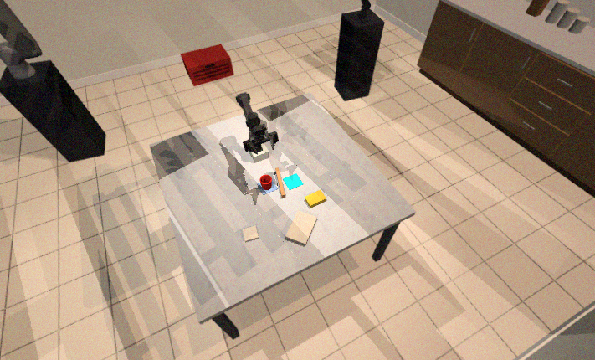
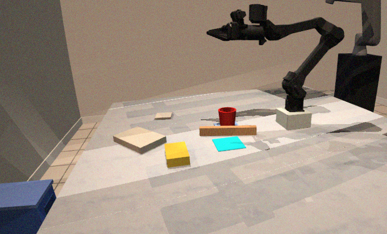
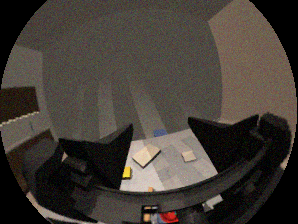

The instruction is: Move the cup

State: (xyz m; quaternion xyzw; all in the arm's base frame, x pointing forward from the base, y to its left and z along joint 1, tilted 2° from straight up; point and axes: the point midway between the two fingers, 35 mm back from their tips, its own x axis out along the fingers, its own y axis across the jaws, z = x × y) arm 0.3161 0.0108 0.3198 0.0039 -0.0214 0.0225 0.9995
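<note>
Right now the red cup is 70 mm behind my gripper tip, 10 mm to the right of it and 350 mm below it. From my gripper tip the other things lie so: wooden bar: 60 mm behind, 70 mm to the left, 380 mm below; yellow block: 130 mm ahead, 240 mm to the left, 370 mm below; teal pad: 50 mm behind, 160 mm to the left, 390 mm below.
</note>
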